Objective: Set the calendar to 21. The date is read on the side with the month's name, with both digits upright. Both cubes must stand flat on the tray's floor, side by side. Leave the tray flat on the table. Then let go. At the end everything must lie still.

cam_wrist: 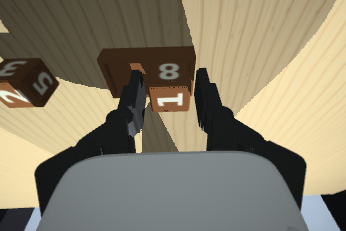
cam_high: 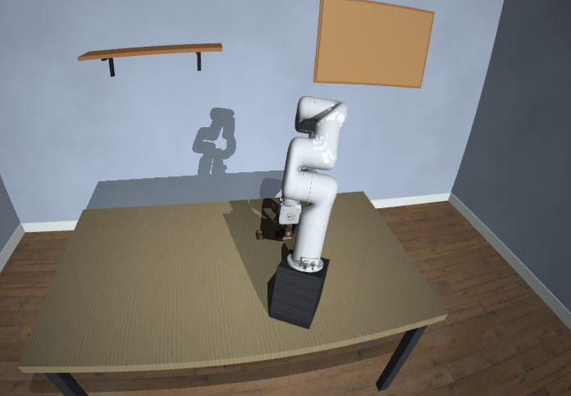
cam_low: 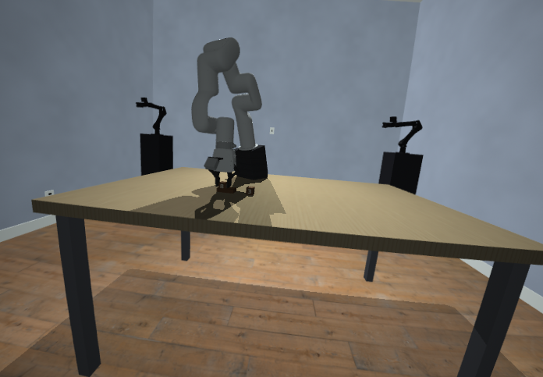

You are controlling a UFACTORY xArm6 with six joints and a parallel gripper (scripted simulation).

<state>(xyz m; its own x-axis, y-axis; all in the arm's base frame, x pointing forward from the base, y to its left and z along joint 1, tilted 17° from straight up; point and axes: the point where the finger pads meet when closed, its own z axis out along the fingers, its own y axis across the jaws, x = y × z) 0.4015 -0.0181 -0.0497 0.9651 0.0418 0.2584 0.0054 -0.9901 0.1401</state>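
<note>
The brown wooden tray lies 2 cm to the left of my hand and 3 cm below it.
</note>
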